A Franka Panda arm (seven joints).
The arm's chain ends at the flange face. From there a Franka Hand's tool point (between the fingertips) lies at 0.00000 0.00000 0.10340 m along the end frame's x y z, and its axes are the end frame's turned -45 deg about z.
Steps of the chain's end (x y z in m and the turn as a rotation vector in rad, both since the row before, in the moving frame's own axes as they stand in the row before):
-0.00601, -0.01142, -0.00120, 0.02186, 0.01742, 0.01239
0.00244, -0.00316, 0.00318, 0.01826, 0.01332, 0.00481
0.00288, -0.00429, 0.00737, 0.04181, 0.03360, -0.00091
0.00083, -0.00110, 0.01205, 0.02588, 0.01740, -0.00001
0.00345, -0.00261, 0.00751, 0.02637, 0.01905, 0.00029
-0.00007, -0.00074, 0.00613, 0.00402, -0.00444, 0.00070
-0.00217, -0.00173, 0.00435, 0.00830, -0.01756, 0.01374
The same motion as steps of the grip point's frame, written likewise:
0.00670, -0.01263, -0.00124, 0.00314, 0.02778, 0.01239
0.00627, -0.00086, 0.00315, 0.00349, 0.02233, 0.00481
0.01058, -0.00160, 0.00722, 0.00581, 0.05332, -0.00091
0.00453, -0.00081, 0.01200, 0.00600, 0.03060, -0.00001
0.00761, 0.00006, 0.00746, 0.00518, 0.03212, 0.00029
0.00044, -0.00119, 0.00613, 0.00598, -0.00030, 0.00070
-0.00098, -0.00465, 0.00433, 0.01829, -0.00655, 0.01374

